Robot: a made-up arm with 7 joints. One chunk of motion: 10 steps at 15 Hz.
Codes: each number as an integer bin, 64 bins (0 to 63) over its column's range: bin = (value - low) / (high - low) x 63, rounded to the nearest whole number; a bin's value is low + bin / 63 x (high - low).
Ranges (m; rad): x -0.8..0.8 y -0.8..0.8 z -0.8..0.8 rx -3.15..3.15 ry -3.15..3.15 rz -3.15..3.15
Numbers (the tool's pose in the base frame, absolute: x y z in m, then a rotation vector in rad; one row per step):
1: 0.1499 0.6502 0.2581 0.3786 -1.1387 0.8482
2: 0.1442 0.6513 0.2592 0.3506 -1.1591 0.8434
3: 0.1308 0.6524 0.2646 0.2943 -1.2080 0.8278
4: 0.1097 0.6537 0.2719 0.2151 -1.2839 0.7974
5: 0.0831 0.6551 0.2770 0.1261 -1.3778 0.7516
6: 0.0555 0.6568 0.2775 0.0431 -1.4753 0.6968
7: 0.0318 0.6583 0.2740 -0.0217 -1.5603 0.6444
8: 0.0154 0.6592 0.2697 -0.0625 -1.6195 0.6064
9: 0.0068 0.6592 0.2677 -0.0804 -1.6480 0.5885
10: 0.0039 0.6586 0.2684 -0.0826 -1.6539 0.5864
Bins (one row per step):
1: 37 57 42 35 20 40
2: 37 57 42 35 20 40
3: 37 57 42 34 19 40
4: 36 57 42 34 19 39
5: 35 57 42 33 18 39
6: 34 57 42 32 17 38
7: 33 57 42 31 16 38
8: 32 57 42 31 15 38
9: 32 57 42 31 15 37
10: 32 57 42 31 15 37

